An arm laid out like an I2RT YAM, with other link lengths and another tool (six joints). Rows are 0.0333 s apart.
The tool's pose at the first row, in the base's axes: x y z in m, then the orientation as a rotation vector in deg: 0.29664, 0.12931, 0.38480, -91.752, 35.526, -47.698
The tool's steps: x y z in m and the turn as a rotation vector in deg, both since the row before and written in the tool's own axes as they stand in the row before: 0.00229, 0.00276, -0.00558, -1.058, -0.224, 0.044; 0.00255, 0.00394, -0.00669, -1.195, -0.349, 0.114; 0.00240, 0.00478, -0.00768, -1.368, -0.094, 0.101; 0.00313, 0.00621, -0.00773, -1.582, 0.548, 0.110; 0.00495, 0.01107, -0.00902, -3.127, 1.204, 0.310
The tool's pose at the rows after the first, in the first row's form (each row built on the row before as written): 0.29373, 0.12364, 0.38294, -92.763, 35.934, -47.271; 0.29012, 0.11685, 0.38019, -93.906, 36.375, -46.653; 0.28561, 0.10936, 0.37685, -95.129, 37.071, -46.223; 0.28142, 0.10093, 0.37244, -96.341, 38.331, -46.299; 0.27697, 0.08916, 0.36407, -98.644, 40.996, -46.471
